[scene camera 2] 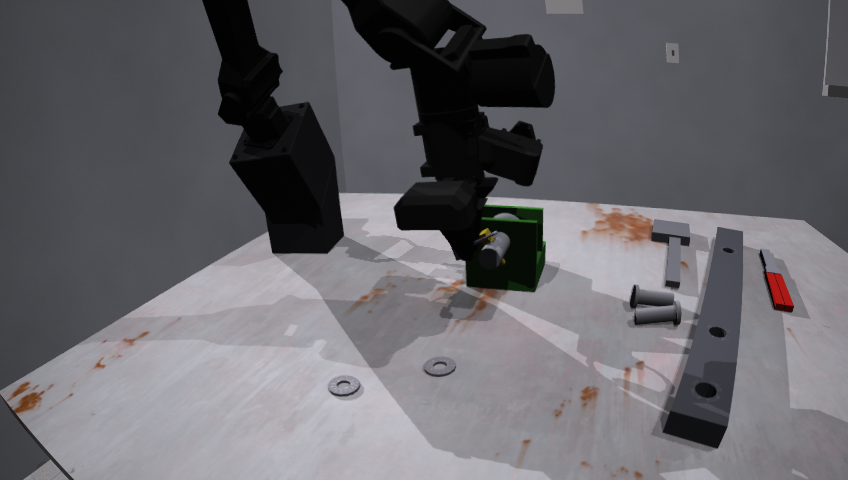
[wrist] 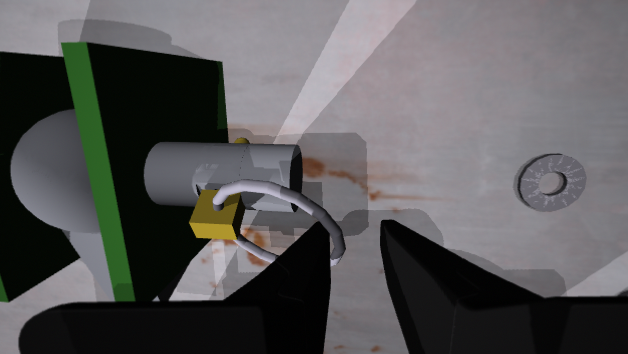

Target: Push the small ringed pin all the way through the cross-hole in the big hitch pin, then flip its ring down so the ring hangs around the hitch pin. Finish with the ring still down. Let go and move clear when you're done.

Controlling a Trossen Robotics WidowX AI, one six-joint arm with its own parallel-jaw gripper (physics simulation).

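Seen in the pictures: gripper, fingertip midpoint: [scene camera 2: 470, 255] [wrist: 354, 233]; arm's base, link origin: [scene camera 2: 268, 131].
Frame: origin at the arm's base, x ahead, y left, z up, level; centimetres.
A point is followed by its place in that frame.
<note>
The grey hitch pin [scene camera 2: 493, 252] {x 34.5, y -5.1, z -14.4 cm} [wrist: 172, 172] {x 34.3, y -0.9, z -14.0 cm} sticks out sideways from the green bracket [scene camera 2: 511, 274] {x 35.3, y 0.2, z -19.3 cm} [wrist: 92, 150] {x 35.3, y 0.7, z -12.5 cm}. The small pin's yellow block head [scene camera 2: 486, 234] {x 33.2, y -3.2, z -13.1 cm} [wrist: 215, 215] {x 33.2, y -2.8, z -13.1 cm} sits against the hitch pin's near side in the wrist view; its yellow tip [scene camera 2: 503, 261] {x 35.0, y -2.7, z -16.4 cm} [wrist: 242, 141] {x 35.1, y -2.6, z -16.4 cm} shows on the far side. The metal ring [wrist: 305, 202] {x 34.3, y -6.0, z -12.1 cm} is tilted toward the hitch pin's free end, partly over its near edge, not hanging around it. My gripper [scene camera 2: 462, 257] {x 32.5, y -7.3, z -13.9 cm} [wrist: 354, 233] {x 32.5, y -7.3, z -13.9 cm} is slightly open and holds nothing. Its left finger in the wrist view overlaps the ring, whose outer end shows beside that finger; contact is unclear.
Two washers [scene camera 2: 343, 386] {x 25.8, y -23.6, z -21.2 cm} [scene camera 2: 439, 366] {x 32.8, y -17.9, z -21.2 cm} [wrist: 551, 182] lie on the table. Two loose pins [scene camera 2: 653, 296] {x 54.0, y -1.9, z -19.8 cm} [scene camera 2: 655, 314] {x 54.0, y -6.0, z -19.9 cm}, a hammer [scene camera 2: 673, 261] {x 58.3, y 10.6, z -20.3 cm}, a long drilled bar [scene camera 2: 714, 362] {x 59.4, y -15.8, z -19.0 cm} and a red-handled tool [scene camera 2: 778, 291] {x 73.7, y 3.5, z -20.5 cm} lie to the right. A black pedestal [scene camera 2: 297, 196] {x 2.3, y 2.5, z -11.1 cm} stands at the back left.
</note>
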